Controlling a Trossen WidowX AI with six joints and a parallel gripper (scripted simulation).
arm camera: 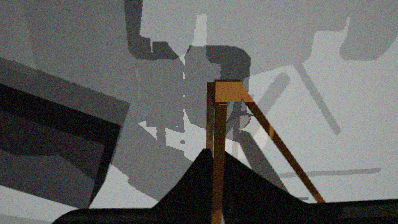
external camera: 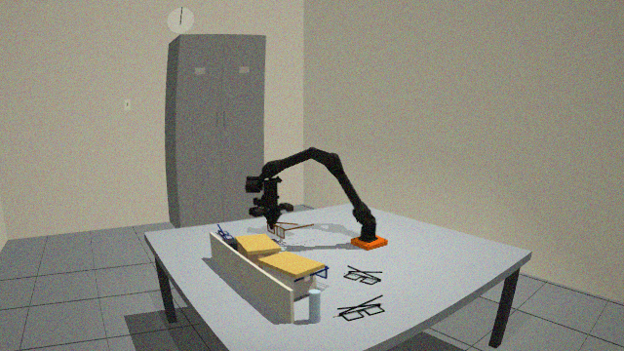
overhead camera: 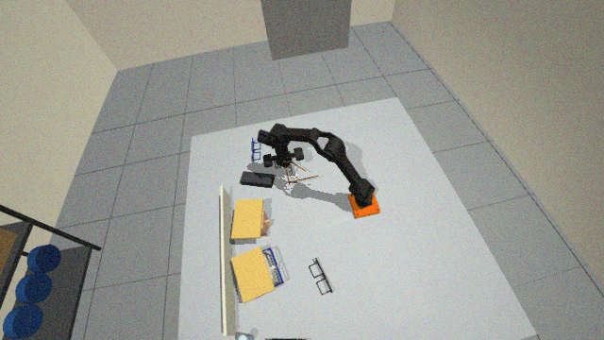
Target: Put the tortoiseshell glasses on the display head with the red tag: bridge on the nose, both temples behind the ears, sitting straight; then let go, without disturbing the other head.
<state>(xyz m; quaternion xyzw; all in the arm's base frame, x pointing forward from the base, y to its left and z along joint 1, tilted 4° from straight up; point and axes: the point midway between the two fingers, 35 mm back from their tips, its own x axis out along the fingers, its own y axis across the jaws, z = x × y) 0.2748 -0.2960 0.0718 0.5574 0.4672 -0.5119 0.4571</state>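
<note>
Right now the dark case is 150 mm ahead of my gripper tip, 40 mm below it and 20 mm to the right of it. From my gripper tip the other things lie so: white board 360 mm ahead, 310 mm to the left, 10 mm below.
</note>
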